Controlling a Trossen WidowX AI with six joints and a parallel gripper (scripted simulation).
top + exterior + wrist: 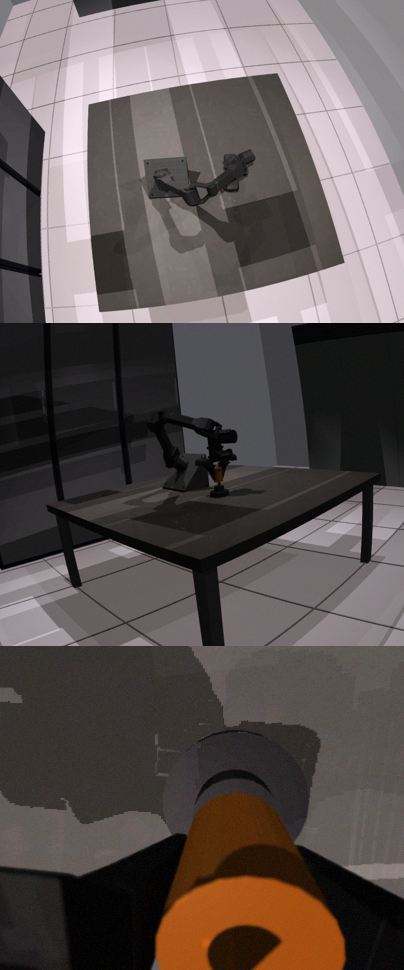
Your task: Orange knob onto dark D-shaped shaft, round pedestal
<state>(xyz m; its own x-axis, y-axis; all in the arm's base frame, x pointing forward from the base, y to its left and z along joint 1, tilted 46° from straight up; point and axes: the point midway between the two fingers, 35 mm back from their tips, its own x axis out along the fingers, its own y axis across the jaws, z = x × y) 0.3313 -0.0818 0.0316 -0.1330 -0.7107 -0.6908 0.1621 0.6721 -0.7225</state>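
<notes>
Right now my gripper tip is 4 cm above the pedestal. The rest, counted from my gripper tip: orange knob (2 cm above).
</notes>
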